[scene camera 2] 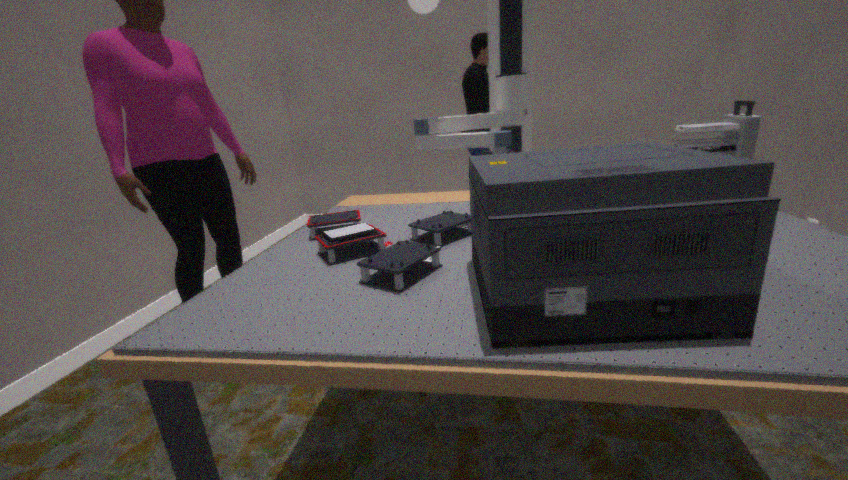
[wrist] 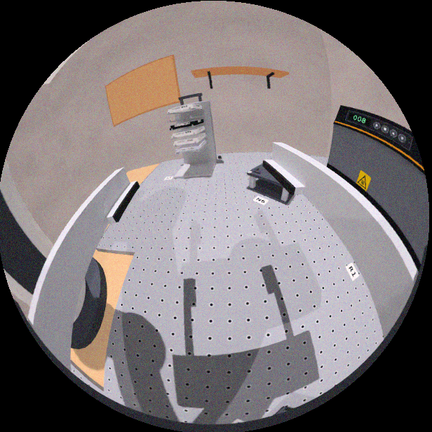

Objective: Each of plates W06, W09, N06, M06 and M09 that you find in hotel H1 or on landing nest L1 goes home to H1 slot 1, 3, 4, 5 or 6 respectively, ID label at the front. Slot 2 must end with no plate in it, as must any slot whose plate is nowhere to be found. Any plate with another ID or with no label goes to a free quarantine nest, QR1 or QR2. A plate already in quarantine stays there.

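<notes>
My gripper (wrist: 196, 160) is open in the wrist view, its two fingers wide apart over the perforated table, nothing between them. Hotel H1 (wrist: 212, 135) (scene camera 2: 748, 135) stands beyond the fingertips, with several plates stacked at different levels; most look white, and one level looks black. Their IDs are too small to read. In scene camera 2, a red-edged nest (scene camera 2: 326, 240) at the left carries a white-topped plate (scene camera 2: 351, 230). A second red-edged nest (scene camera 2: 334, 218) behind it shows a bare dark top. Which nest is L1, I cannot tell.
A dark nest (wrist: 259, 172) stands beyond the right finger. Two dark nests (scene camera 2: 399, 256) (scene camera 2: 439, 221) stand left of the big dark instrument (scene camera 2: 624, 249) (wrist: 380, 160). The arm (scene camera 2: 458, 123) is behind the instrument. Two people (scene camera 2: 160, 101) (scene camera 2: 476, 86) stand beyond the table.
</notes>
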